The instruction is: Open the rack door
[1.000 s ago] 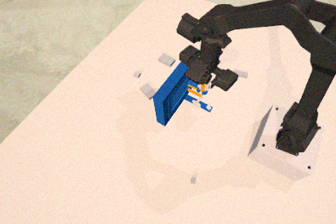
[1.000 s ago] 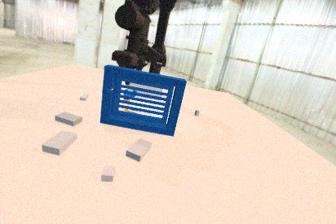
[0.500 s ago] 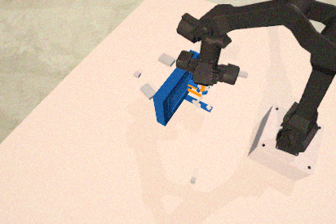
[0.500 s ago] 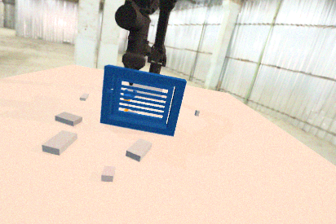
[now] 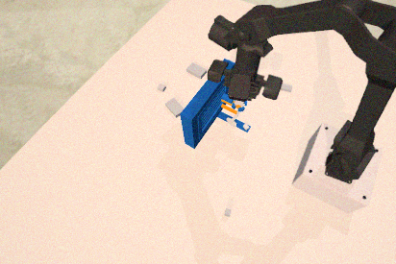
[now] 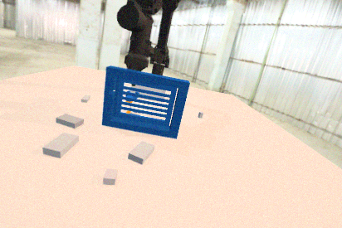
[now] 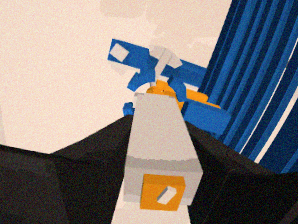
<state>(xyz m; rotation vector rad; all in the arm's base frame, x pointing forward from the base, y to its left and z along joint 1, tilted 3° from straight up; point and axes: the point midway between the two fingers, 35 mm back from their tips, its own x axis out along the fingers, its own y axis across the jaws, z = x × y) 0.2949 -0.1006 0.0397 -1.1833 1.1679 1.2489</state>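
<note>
My gripper tip is now 80 mm past the tiny block, 290 mm to the right of it and 100 mm above it.
</note>
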